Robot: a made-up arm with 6 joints.
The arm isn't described. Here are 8 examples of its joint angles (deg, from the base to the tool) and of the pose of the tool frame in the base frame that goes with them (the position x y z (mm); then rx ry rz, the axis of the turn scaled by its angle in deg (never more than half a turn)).
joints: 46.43 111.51 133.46 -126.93 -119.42 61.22
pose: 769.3 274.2 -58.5 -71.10 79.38 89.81
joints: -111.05 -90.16 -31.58 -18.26 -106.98 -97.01
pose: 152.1 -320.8 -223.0 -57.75 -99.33 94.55
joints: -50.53 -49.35 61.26 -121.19 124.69 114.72
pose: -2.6 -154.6 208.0 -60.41 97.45 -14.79
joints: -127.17 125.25 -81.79 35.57 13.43 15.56
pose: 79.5 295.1 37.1 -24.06 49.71 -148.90
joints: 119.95 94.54 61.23 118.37 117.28 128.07
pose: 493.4 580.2 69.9 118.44 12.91 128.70
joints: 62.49 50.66 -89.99 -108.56 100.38 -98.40
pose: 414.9 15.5 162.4 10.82 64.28 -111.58
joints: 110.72 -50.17 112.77 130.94 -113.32 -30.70
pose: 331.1 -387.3 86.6 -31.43 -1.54 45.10
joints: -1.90 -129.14 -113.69 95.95 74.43 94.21
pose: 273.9 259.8 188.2 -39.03 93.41 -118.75
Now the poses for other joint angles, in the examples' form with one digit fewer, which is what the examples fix.
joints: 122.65 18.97 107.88 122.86 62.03 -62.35
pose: 458 -196 185 134.1 77.0 77.9
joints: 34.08 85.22 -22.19 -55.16 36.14 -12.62
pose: 247 429 129 58.9 -15.0 -131.8
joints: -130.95 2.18 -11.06 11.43 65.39 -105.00
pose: 266 186 446 -5.5 131.6 51.0
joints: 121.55 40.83 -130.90 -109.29 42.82 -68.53
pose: 163 201 340 -7.6 52.0 -71.8
